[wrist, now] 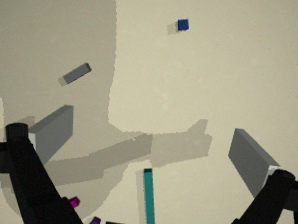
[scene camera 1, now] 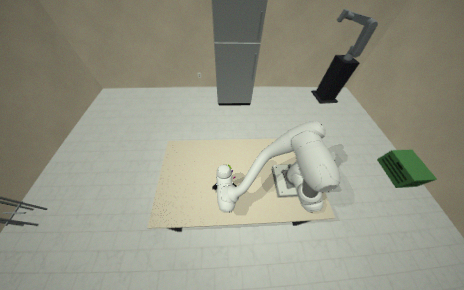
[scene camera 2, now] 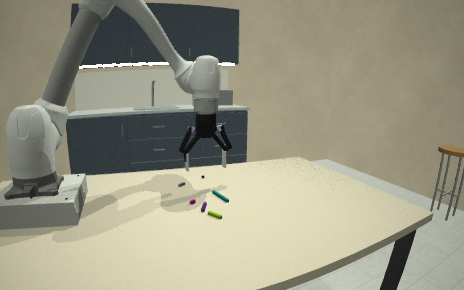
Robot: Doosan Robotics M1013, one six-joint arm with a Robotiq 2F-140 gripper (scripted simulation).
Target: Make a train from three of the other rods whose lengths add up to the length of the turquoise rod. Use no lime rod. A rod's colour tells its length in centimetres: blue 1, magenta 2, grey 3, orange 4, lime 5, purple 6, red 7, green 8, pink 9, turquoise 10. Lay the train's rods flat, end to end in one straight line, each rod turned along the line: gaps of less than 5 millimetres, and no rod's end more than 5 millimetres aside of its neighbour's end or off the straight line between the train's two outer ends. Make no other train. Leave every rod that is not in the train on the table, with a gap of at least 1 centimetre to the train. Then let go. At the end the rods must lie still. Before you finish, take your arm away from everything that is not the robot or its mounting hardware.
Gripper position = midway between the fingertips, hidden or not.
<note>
In view: my gripper (scene camera 2: 205, 168).
My gripper is seen too in the wrist view (wrist: 152, 131).
</note>
